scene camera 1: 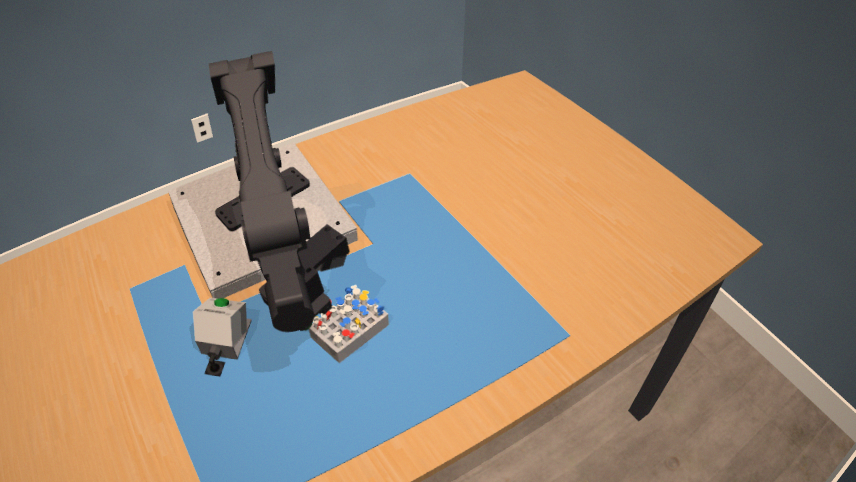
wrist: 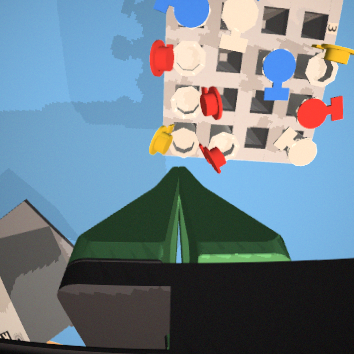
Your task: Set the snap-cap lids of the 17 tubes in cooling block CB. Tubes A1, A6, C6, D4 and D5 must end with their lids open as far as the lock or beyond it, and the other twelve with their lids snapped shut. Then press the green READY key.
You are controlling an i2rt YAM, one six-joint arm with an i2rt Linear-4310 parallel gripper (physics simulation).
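Places are measured from the arm's base along level axes (x ahead, y left, z up), in millimetres.
Where they show: gripper, fingertip midpoint: (scene camera 1: pixel 307 327) (wrist: pixel 178 177).
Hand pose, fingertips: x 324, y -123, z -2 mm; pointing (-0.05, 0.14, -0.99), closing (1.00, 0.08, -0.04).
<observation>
Each offset is from my fingertips to the centre of the thing. "spot": to the spot under its first point. Level surfaces: height alone.
The grey cooling block @[dx +26, dy +64, dz -27 mm] (scene camera 1: pixel 363 341) (wrist: pixel 245 118) holds capped tubes. In the wrist view, the row nearest the fingers has a tube with a raised yellow lid @[spot: dx -8, dy +23, dz +15 mm] (wrist: pixel 161 140), one with a raised red lid @[dx +15, dy +17, dz +10 mm] (wrist: pixel 215 158) and a flat white lid @[dx +54, dy +21, dz +4 mm] (wrist: pixel 302 151). Beyond stand raised red lids @[dx +8, dy +39, dz +11 mm] (wrist: pixel 211 103) @[dx -9, dy +54, dz +11 mm] (wrist: pixel 161 57) and a raised yellow lid @[dx +54, dy +63, dz +11 mm] (wrist: pixel 336 53); a red lid @[dx +53, dy +38, dz +4 mm] (wrist: pixel 312 113), blue lids @[dx +35, dy +56, dz +4 mm] (wrist: pixel 279 65) @[dx -1, dy +72, dz +5 mm] (wrist: pixel 191 10) and a white lid @[dx +17, dy +73, dz +4 mm] (wrist: pixel 239 15) look flat. My gripper (wrist: pixel 178 177) is shut and empty, its tips appearing just outside the block's near edge. The green READY key (scene camera 1: pixel 221 302) tops a grey box.
The grey key box @[spot: dx -84, dy -121, dz +25 mm] (scene camera 1: pixel 218 326) stands on the blue mat @[dz -42 mm] (scene camera 1: pixel 455 311), left of the block; part of it shows at the lower left of the wrist view. The arm (scene camera 1: pixel 290 299) hides the fingers in the scene view. The arm's base plate (scene camera 1: pixel 197 221) lies behind.
</observation>
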